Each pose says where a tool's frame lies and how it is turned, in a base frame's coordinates. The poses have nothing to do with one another.
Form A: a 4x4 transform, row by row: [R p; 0 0 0 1], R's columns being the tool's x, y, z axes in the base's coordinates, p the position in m. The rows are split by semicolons.
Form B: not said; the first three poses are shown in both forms.
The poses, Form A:
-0.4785 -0.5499 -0.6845 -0.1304; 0.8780 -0.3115 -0.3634 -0.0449; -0.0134 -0.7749 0.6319 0.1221; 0 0 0 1
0.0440 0.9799 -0.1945 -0.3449; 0.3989 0.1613 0.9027 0.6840; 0.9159 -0.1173 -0.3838 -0.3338; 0 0 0 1
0.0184 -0.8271 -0.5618 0.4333; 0.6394 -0.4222 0.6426 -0.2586; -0.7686 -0.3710 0.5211 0.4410; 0 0 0 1
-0.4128 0.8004 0.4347 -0.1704; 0.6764 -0.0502 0.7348 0.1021; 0.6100 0.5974 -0.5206 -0.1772; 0 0 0 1
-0.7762 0.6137 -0.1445 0.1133; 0.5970 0.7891 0.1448 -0.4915; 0.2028 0.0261 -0.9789 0.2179; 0 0 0 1
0.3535 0.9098 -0.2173 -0.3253; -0.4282 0.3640 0.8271 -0.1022; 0.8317 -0.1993 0.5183 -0.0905; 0 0 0 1
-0.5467 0.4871 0.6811 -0.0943; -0.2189 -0.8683 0.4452 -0.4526; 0.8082 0.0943 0.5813 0.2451; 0 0 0 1
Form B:
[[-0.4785 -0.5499 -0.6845], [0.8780 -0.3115 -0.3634], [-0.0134 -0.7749 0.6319]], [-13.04 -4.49 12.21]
[[0.0440 0.9799 -0.1945], [0.3989 0.1613 0.9027], [0.9159 -0.1173 -0.3838]], [-34.49 68.40 -33.38]
[[0.0184 -0.8271 -0.5618], [0.6394 -0.4222 0.6426], [-0.7686 -0.3710 0.5211]], [43.33 -25.86 44.10]
[[-0.4128 0.8004 0.4347], [0.6764 -0.0502 0.7348], [0.6100 0.5974 -0.5206]], [-17.04 10.21 -17.72]
[[-0.7762 0.6137 -0.1445], [0.5970 0.7891 0.1448], [0.2028 0.0261 -0.9789]], [11.33 -49.15 21.79]
[[0.3535 0.9098 -0.2173], [-0.4282 0.3640 0.8271], [0.8317 -0.1993 0.5183]], [-32.53 -10.22 -9.05]
[[-0.5467 0.4871 0.6811], [-0.2189 -0.8683 0.4452], [0.8082 0.0943 0.5813]], [-9.43 -45.26 24.51]

